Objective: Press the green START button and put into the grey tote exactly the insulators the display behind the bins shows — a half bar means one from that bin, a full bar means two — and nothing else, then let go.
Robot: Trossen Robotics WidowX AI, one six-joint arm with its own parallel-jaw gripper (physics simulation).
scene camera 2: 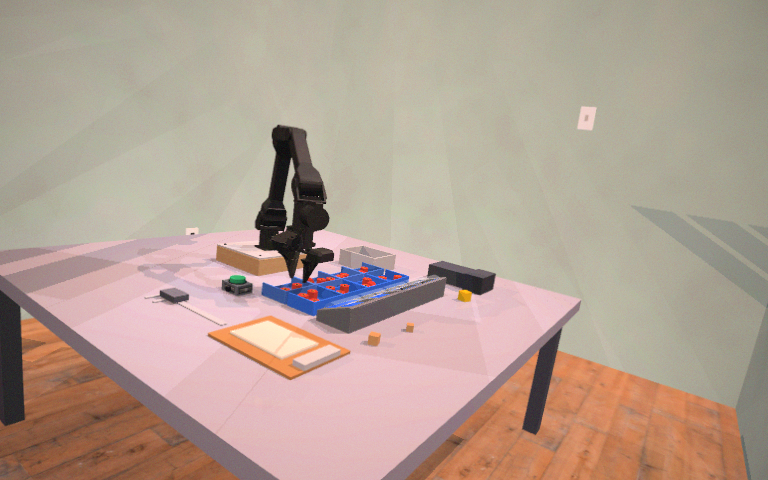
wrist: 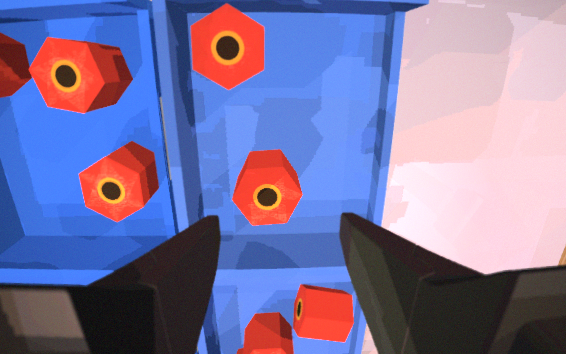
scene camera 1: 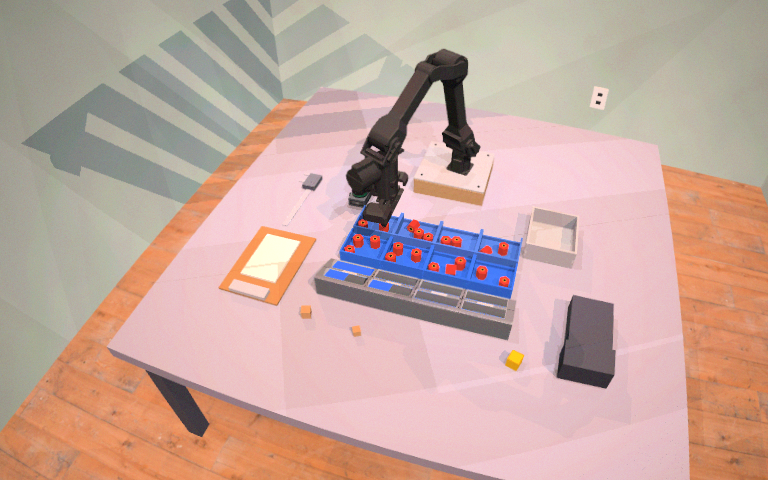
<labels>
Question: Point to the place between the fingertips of my gripper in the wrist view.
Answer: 280, 225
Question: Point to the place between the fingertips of my gripper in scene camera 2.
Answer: At 298, 280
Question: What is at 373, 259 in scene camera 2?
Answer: A grey tote.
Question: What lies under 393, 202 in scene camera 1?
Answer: My gripper.
</labels>
